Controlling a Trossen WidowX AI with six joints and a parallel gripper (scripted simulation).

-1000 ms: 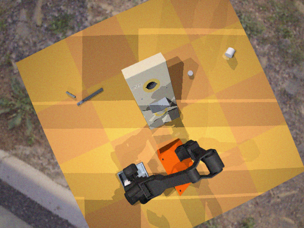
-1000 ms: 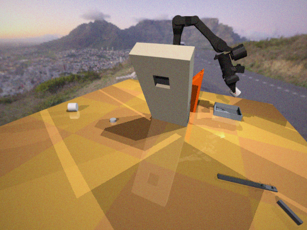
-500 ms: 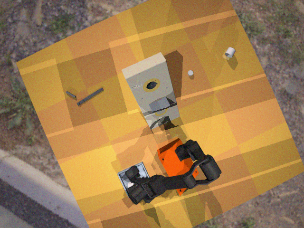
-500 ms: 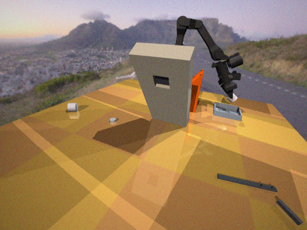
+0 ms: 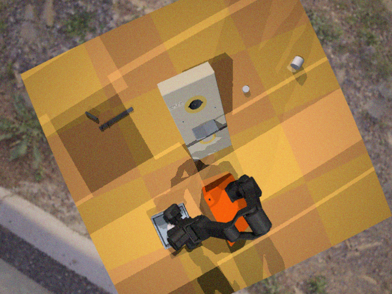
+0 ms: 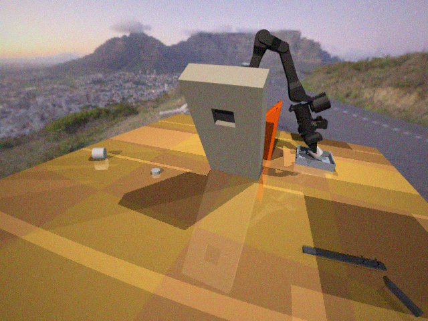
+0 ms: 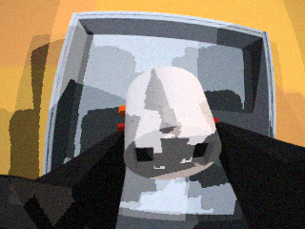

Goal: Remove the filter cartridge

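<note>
Now: the round filter cartridge right at my gripper tip. The rest, counted from my gripper tip: small grey stub 55 cm to the right, 36 cm ahead, 4 cm below; then light grey tray 4 cm below, 1 cm to the left; then beige service panel 35 cm ahead, 31 cm to the right, 14 cm above.
</note>
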